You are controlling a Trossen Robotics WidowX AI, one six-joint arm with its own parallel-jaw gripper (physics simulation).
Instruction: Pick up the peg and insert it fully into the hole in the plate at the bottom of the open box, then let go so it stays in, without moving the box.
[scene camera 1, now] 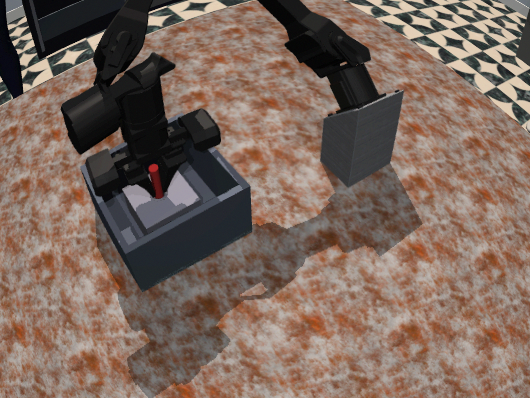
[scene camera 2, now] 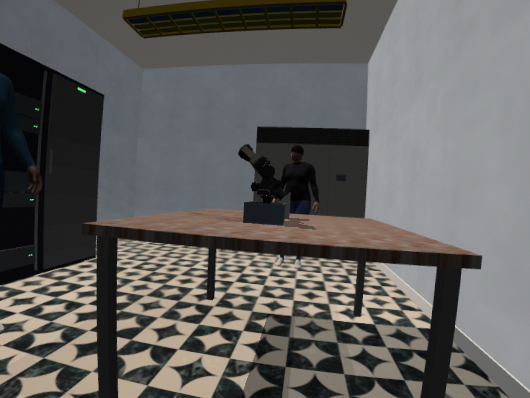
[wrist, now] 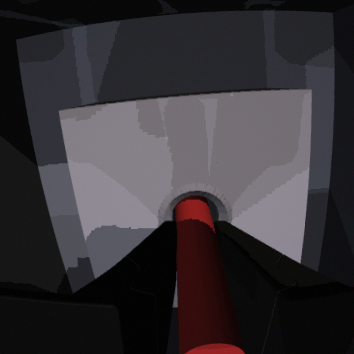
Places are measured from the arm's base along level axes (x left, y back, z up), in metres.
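Pixels of known places: gripper, fingertip midpoint: (scene camera 1: 158, 192) (wrist: 194, 231); arm's base, link origin: (scene camera 1: 362, 104) (scene camera 2: 284, 197).
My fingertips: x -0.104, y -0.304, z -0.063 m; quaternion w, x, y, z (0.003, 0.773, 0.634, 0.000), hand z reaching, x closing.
Observation:
For each thing: its top centre in the pictures, then the offset to it from my fingertips. "spot": a spot on its surface instead. Level surfaces: height alone.
- dark blue-grey open box, top centre: (wrist: 206, 285) (scene camera 1: 154, 174) (scene camera 2: 266, 202) dx -0.003, dy +0.001, dz +0.034 m
- pale plate, top centre: (wrist: 195, 220) (scene camera 1: 158, 192) dx -0.003, dy +0.001, dz -0.003 m
- bevelled round hole rim, surface spot: (wrist: 165, 212) spot: dx -0.008, dy -0.009, dz -0.003 m
- red peg, top centre: (scene camera 1: 152, 166) dx -0.001, dy +0.000, dz +0.054 m
- mottled table, surface height: dz -0.064 m
The dark blue-grey open box (scene camera 1: 195, 240) (scene camera 2: 264, 213) stands on the table. A pale plate (scene camera 1: 155, 215) (wrist: 125, 150) lies at its bottom, with a bevelled round hole rim (wrist: 165, 212) around the peg's lower end. My gripper (scene camera 1: 159, 192) (wrist: 194, 231) is inside the box, low over the plate, and is shut on the red peg (scene camera 1: 156, 181) (wrist: 202, 280). The peg stands near upright, leaning slightly, with its lower end within the hole's outline and much of its length above the plate. The fingers hide part of the plate; how deep the tip is cannot be seen.
A grey angular block (scene camera 1: 362, 140) is right of the box in scene camera 1, with a black arm part (scene camera 1: 352, 87) at its top. The box walls stand close around my gripper. The mottled table (scene camera 1: 400, 325) (scene camera 2: 350, 235) bears the box. A person (scene camera 2: 298, 180) stands behind the table.

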